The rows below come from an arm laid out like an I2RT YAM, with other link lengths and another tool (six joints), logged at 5 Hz.
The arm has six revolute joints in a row. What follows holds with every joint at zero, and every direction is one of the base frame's.
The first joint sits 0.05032 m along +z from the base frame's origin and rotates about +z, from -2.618 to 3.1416 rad.
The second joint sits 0.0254 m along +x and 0.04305 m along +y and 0.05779 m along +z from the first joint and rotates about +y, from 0 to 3.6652 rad.
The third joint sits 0.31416 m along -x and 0.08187 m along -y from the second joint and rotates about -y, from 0 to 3.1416 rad.
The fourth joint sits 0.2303 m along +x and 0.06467 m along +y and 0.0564 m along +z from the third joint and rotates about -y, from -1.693 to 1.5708 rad.
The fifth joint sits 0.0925 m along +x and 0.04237 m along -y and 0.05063 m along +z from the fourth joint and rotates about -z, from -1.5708 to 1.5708 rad.
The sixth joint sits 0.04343 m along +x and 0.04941 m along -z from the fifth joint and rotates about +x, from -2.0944 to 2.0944 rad.
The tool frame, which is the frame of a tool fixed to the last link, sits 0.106 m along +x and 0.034 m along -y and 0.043 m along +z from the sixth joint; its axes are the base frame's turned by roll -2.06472, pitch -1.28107 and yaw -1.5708 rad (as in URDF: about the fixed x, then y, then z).
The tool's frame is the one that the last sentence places.
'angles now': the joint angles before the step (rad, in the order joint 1, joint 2, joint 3, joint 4, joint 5, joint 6). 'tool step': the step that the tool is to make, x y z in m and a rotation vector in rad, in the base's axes. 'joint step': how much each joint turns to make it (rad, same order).
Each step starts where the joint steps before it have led.
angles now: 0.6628, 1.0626, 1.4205, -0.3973, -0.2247, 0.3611
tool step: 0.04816, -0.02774, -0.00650, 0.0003, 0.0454, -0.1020
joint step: -0.1871, 0.0822, 0.0372, 0.0124, -0.0863, 0.0207
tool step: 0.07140, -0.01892, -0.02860, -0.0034, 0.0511, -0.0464
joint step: -0.1691, 0.1499, -0.0065, 0.1095, -0.1236, 0.0049
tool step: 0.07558, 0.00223, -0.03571, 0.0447, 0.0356, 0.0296
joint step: -0.0768, 0.2001, 0.0033, 0.1953, -0.1119, 0.0447
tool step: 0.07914, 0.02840, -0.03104, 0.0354, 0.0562, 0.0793
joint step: -0.0057, 0.2686, 0.1881, 0.0576, -0.0905, 0.0428
